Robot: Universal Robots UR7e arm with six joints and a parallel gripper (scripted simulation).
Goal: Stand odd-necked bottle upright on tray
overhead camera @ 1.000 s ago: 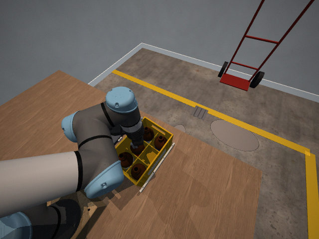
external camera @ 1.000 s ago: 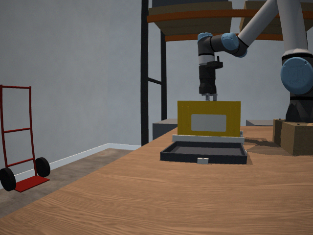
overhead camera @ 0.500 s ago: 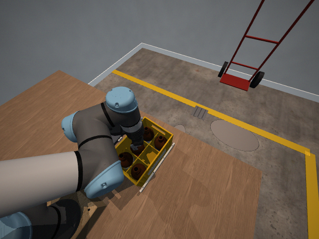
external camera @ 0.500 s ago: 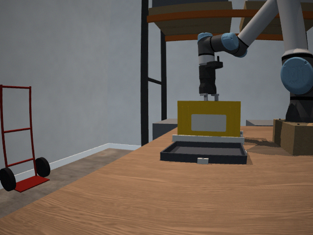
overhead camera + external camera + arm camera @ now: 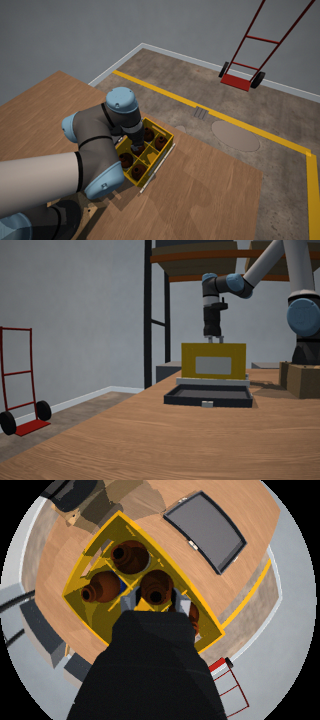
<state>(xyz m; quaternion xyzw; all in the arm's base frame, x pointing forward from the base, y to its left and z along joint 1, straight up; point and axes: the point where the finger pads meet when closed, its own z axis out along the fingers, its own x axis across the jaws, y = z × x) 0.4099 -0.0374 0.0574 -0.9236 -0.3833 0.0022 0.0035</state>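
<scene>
The yellow crate lies 80 mm below my hand and 40 mm to the right of it. Round my hand: glass bottle (90 mm to the right, 90 mm behind, 70 mm below); dark tray (250 mm to the left, 150 mm below, 20 mm behind).
</scene>
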